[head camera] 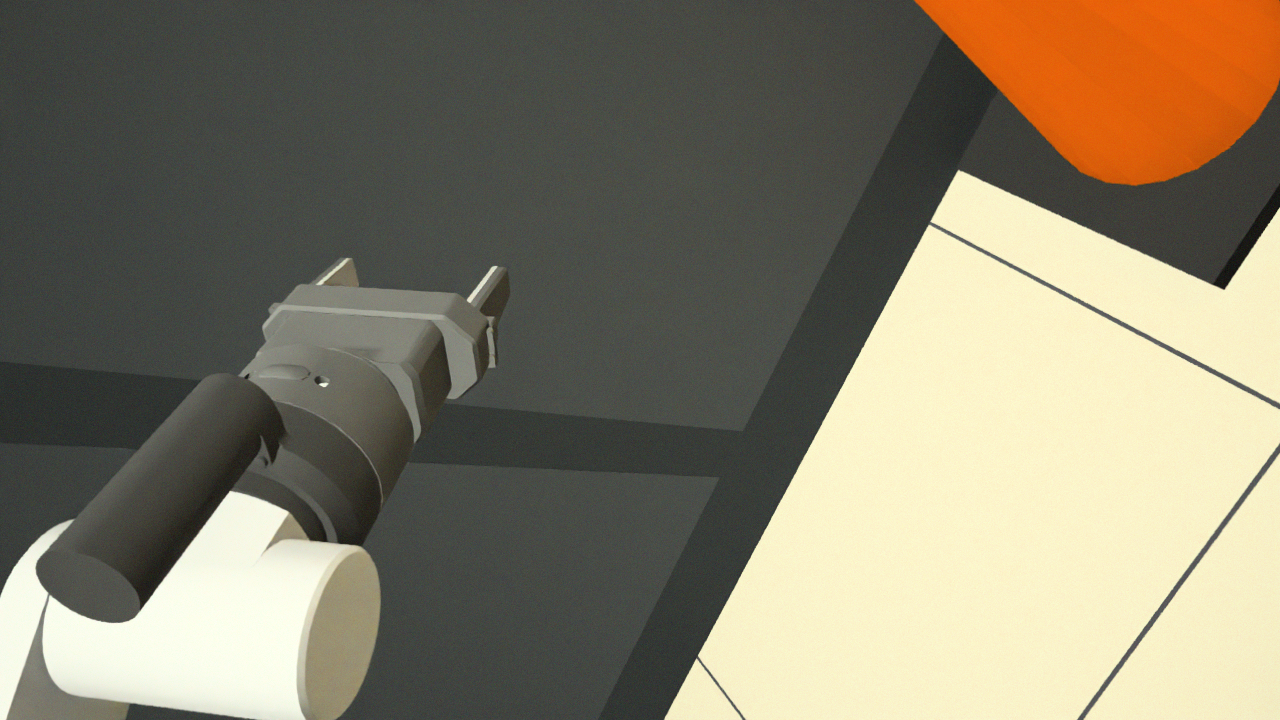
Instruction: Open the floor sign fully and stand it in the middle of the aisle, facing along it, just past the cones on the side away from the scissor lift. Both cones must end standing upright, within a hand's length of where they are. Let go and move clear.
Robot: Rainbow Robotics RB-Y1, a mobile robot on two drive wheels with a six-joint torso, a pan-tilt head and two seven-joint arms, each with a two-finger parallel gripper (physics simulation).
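Frame: origin at the robot's base, x ahead, y left, z up, level; metres.
Seen in the pictures: left gripper, fingertip midpoint: (424, 275).
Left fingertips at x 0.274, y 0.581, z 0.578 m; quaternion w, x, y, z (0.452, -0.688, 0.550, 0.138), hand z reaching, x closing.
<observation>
Offsets run from my left fingertips to a thing's top centre. "pt": to the spot under its first point. Level surfaces: height alone.
An orange cone {pt dx +0.288, dy -0.112, dz -0.432 m} (1154, 80) on a dark square base {pt dx +0.213, dy -0.134, dz -0.552 m} (1190, 223) shows in part at the top right; its tip is outside the view. The base looks flat on the floor. My left gripper (418, 266) is at the left of the view, open, with its two fingers apart and nothing between them. It is well to the left of the cone, over a dark grey panelled surface. My right gripper does not show. The floor sign, the second cone and the scissor lift cannot be made out in this view.
A large dark grey surface (581, 179) with darker bands fills the left and middle, behind my left arm. Its slanting edge meets the pale tiled floor {dz -0.577 m} (966, 429) at the right. The cone's base is close to that edge.
</observation>
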